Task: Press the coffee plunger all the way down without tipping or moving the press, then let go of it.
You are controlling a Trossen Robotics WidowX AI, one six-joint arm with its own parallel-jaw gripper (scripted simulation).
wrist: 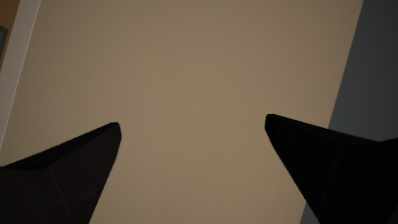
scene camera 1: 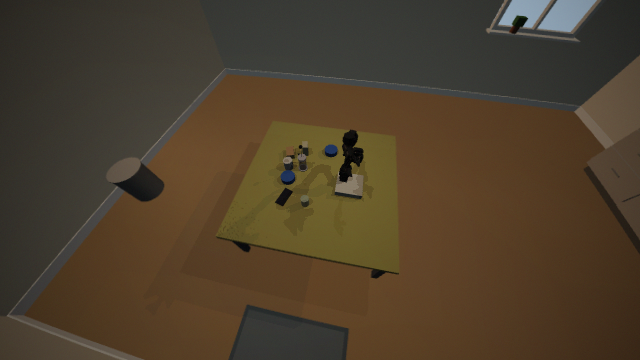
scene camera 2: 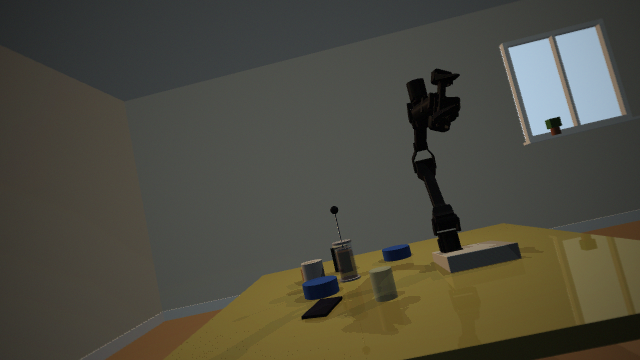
Scene:
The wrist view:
my gripper
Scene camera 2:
my gripper
coffee press
pale green cup

